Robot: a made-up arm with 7 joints.
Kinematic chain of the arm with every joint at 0, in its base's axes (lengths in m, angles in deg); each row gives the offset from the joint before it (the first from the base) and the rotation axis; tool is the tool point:
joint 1: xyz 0 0.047 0 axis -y
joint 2: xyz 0 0.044 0 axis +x
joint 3: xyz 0 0 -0.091 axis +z
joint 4: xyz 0 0 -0.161 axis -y
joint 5: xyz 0 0 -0.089 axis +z
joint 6: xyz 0 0 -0.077 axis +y
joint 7: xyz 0 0 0 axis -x
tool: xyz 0 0 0
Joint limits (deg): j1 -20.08..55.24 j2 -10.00..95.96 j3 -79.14..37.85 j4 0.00..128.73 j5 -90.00..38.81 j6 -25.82..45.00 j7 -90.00..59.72
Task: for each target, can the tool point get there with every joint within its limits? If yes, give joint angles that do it. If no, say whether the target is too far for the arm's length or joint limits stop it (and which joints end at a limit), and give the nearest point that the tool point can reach.
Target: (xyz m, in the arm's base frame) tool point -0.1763 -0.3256 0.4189
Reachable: no: too far | nearest point 0.1370 -0.0483 -0.0234 | short by 0.609 m
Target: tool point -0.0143 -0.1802 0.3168
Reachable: no: joint limits stop it (at a limit: joint 1, joint 2, joint 4) | nearest point 0.1532 -0.0324 -0.0050 | short by 0.392 m
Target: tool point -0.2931 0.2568 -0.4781
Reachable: no: too far | nearest point -0.1374 0.2117 -0.3759 | short by 0.192 m
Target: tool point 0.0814 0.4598 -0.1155
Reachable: yes | joints -12.47 76.51 -3.60 39.08 -9.18 30.03 -18.19
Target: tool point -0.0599 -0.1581 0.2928
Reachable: no: joint limits stop it (at a limit: joint 1, joint 2, joint 4) | nearest point 0.1485 -0.0377 -0.0101 | short by 0.387 m
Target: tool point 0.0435 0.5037 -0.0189
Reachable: yes | joints 24.78 87.90 -32.67 13.07 -58.32 5.71 -58.18
